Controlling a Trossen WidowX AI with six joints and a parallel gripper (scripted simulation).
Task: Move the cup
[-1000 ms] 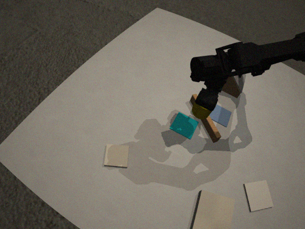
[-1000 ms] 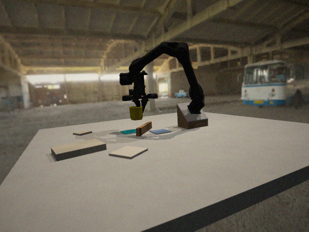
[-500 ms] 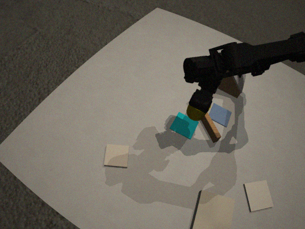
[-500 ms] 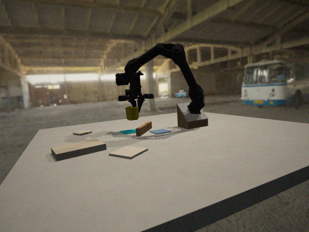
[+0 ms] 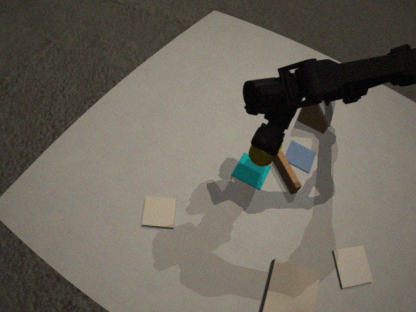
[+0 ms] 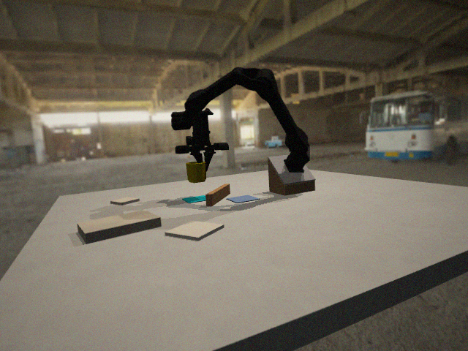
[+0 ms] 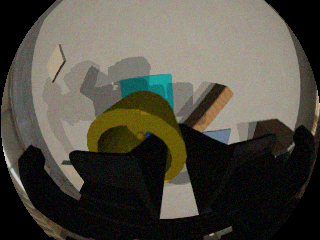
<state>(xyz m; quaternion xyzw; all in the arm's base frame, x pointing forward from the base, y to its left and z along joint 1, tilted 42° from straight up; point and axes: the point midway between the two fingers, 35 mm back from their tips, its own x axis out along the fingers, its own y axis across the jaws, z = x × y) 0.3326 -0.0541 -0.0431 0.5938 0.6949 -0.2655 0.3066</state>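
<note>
Right now the teal pad is 3 cm ahead of my gripper tip and 11 cm below it. From my gripper tip the other things lie so: yellow cup 2 cm ahead; light blue pad 11 cm behind, 10 cm to the left, 11 cm below; wooden bar 4 cm behind, 5 cm to the left, 9 cm below.
</note>
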